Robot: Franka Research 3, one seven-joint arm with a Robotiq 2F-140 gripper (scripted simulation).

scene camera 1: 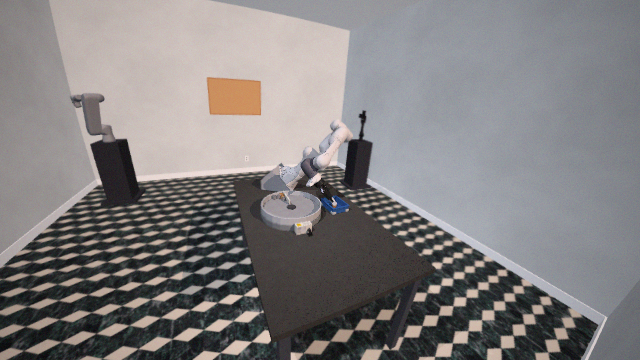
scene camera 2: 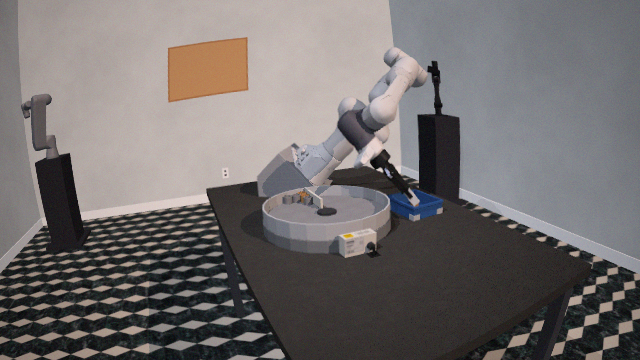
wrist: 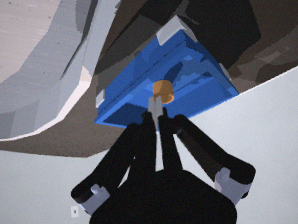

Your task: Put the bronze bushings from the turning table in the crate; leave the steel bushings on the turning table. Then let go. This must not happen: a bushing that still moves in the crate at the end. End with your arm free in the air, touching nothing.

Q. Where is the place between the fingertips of the gripper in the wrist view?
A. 156,103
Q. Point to a blue crate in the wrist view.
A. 196,86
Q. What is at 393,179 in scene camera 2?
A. The gripper.
